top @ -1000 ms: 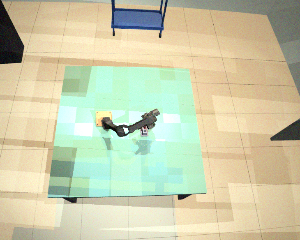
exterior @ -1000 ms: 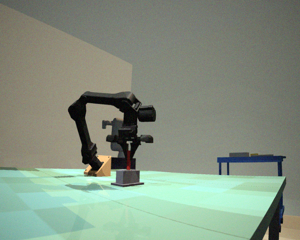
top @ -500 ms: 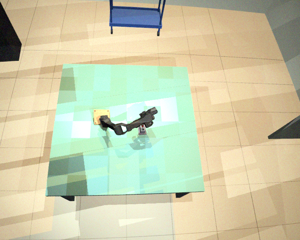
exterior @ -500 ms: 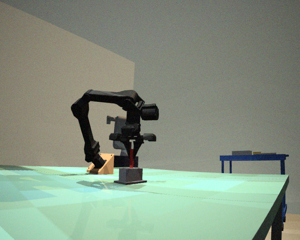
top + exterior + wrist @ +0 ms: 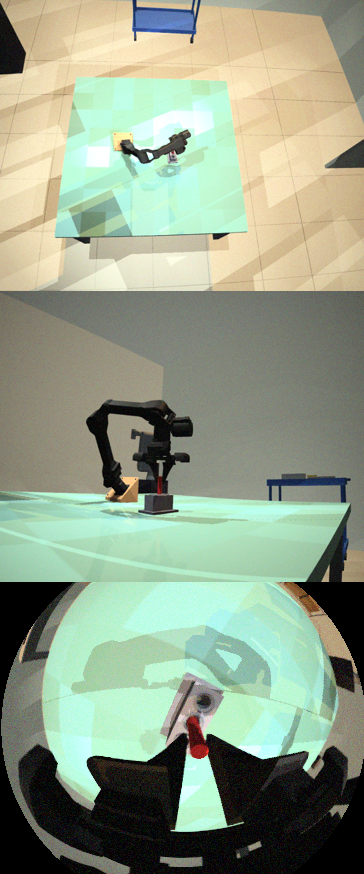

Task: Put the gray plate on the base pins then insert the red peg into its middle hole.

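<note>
Now: gripper tip 2 cm above the red peg. From my gripper tip the other things lie so: gray plate: 5 cm below; base: 9 cm below.
</note>
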